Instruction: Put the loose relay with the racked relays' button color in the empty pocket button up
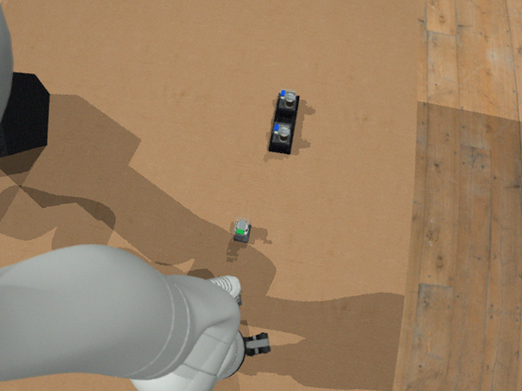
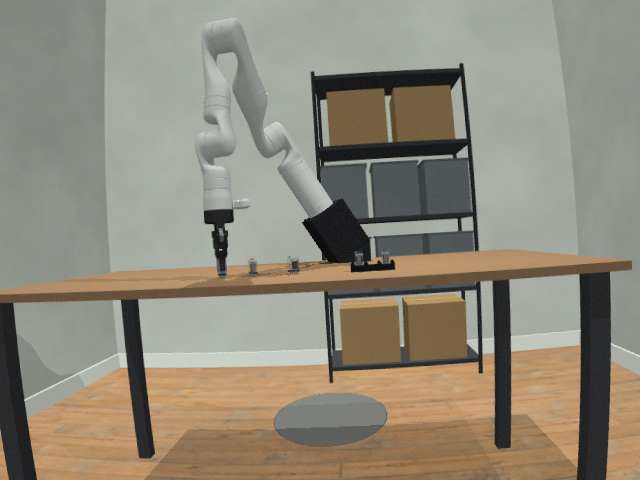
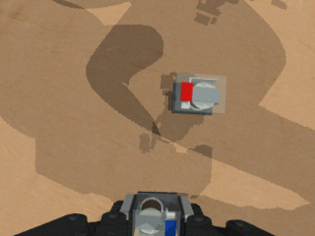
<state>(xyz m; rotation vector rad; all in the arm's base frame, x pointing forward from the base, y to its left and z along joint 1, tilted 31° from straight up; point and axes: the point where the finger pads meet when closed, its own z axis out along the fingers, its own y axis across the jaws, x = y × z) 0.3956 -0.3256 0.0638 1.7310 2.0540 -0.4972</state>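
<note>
The rack is 370 mm to the left of my hand, 100 mm ahead of it and 20 mm below it.
</note>
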